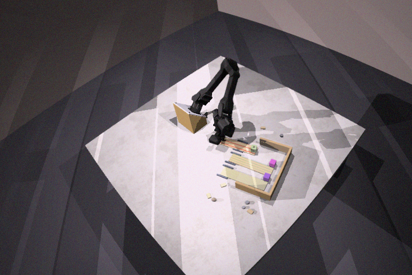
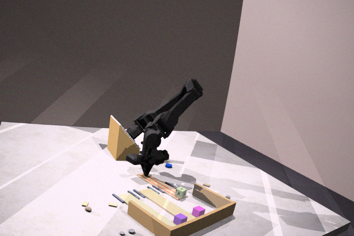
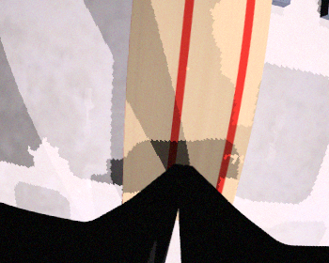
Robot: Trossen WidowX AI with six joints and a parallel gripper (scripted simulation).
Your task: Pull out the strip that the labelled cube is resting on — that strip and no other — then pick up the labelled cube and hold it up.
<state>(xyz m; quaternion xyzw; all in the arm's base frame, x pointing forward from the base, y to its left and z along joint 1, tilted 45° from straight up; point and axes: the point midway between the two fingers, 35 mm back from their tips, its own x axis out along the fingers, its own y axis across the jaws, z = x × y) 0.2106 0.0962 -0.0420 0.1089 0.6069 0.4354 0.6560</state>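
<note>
Now: gripper tip 80 mm short of the strip and 40 mm to the right of it. Also, from my gripper tip: labelled cube 170 mm ahead, 90 mm to the left, 20 mm above; then blue object 120 mm behind, 140 mm to the left.
</note>
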